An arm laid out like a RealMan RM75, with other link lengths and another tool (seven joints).
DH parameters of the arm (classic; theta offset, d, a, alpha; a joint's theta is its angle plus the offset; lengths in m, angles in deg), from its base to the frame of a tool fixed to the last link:
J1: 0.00 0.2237 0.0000 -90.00
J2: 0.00 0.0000 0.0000 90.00
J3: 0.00 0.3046 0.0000 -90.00
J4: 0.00 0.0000 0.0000 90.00
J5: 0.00 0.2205 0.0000 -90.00
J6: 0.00 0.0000 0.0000 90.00
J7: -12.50 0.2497 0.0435 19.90
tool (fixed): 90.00 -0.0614 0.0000 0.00
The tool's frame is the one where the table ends.
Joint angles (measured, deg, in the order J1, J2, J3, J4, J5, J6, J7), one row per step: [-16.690 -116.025 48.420 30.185 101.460 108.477 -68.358]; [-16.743 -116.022 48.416 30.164 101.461 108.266 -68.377]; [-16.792 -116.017 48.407 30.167 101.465 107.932 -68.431]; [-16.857 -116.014 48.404 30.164 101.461 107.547 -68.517]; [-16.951 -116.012 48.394 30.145 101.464 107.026 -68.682]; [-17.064 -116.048 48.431 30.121 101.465 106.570 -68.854]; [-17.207 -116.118 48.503 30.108 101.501 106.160 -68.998]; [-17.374 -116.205 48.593 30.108 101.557 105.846 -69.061]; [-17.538 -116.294 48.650 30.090 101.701 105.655 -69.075]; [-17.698 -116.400 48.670 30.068 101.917 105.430 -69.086]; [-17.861 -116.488 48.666 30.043 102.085 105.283 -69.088]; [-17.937 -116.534 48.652 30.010 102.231 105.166 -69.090]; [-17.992 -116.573 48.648 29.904 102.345 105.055 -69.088]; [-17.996 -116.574 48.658 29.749 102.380 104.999 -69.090]
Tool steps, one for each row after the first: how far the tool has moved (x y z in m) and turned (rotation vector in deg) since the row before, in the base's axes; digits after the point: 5 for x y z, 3 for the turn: [-0.00016 0.00079 -0.00032 0.080 0.126 0.101]; [-0.00039 0.00114 -0.00043 0.130 0.215 0.189]; [-0.00040 0.00137 -0.00052 0.132 0.233 0.229]; [-0.00055 0.00189 -0.00073 0.139 0.298 0.352]; [-0.00015 0.00169 -0.00099 0.052 0.225 0.283]; [0.00022 0.00153 -0.00128 -0.012 0.205 0.180]; [0.00061 0.00126 -0.00133 -0.036 0.168 0.020]; [0.00068 0.00077 -0.00132 -0.112 0.135 -0.067]; [0.00056 0.00075 -0.00155 -0.124 0.176 -0.034]; [0.00068 0.00070 -0.00116 -0.095 0.106 -0.073]; [0.00014 0.00031 -0.00080 -0.075 0.105 0.008]; [-0.00001 0.00014 -0.00084 -0.096 0.053 0.070]; [-0.00026 -0.00014 -0.00048 -0.091 -0.021 0.126]
